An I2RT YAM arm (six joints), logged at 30 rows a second.
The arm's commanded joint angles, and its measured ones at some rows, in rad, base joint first. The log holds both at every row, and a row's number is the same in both.
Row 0, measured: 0.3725, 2.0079, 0.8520, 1.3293, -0.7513, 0.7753
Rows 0 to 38, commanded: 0.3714, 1.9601, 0.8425, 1.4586, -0.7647, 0.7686; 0.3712, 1.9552, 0.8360, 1.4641, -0.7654, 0.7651; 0.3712, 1.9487, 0.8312, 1.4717, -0.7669, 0.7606; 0.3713, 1.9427, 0.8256, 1.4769, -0.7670, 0.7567; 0.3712, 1.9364, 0.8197, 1.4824, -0.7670, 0.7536; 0.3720, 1.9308, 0.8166, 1.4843, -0.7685, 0.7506; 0.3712, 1.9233, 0.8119, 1.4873, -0.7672, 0.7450; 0.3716, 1.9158, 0.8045, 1.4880, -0.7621, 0.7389; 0.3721, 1.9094, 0.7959, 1.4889, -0.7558, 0.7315; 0.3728, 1.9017, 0.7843, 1.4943, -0.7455, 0.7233; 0.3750, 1.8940, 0.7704, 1.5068, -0.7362, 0.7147; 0.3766, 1.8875, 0.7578, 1.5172, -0.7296, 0.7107; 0.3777, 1.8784, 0.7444, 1.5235, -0.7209, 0.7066; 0.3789, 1.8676, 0.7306, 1.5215, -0.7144, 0.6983; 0.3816, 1.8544, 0.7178, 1.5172, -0.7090, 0.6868; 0.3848, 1.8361, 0.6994, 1.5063, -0.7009, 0.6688; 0.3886, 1.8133, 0.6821, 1.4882, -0.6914, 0.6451; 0.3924, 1.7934, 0.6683, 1.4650, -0.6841, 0.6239; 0.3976, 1.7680, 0.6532, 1.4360, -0.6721, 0.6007; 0.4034, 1.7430, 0.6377, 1.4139, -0.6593, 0.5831; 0.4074, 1.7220, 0.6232, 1.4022, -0.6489, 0.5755; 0.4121, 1.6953, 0.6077, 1.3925, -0.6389, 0.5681; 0.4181, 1.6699, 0.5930, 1.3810, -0.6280, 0.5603; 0.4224, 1.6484, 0.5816, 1.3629, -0.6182, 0.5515; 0.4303, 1.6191, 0.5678, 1.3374, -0.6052, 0.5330; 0.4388, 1.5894, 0.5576, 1.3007, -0.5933, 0.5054; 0.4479, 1.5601, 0.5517, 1.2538, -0.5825, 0.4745; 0.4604, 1.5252, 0.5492, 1.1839, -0.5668, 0.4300; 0.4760, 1.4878, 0.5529, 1.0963, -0.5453, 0.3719; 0.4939, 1.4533, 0.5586, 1.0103, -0.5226, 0.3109; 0.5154, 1.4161, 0.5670, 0.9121, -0.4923, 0.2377; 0.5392, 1.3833, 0.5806, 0.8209, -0.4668, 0.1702; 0.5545, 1.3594, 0.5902, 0.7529, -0.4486, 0.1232; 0.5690, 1.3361, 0.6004, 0.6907, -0.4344, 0.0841; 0.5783, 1.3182, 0.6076, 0.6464, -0.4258, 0.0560; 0.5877, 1.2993, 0.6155, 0.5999, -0.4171, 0.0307; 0.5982, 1.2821, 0.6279, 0.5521, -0.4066, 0.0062; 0.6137, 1.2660, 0.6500, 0.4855, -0.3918, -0.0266; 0.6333, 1.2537, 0.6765, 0.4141, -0.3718, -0.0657
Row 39, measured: 0.6079, 1.3003, 0.6003, 0.6308, -0.4473, 0.1059
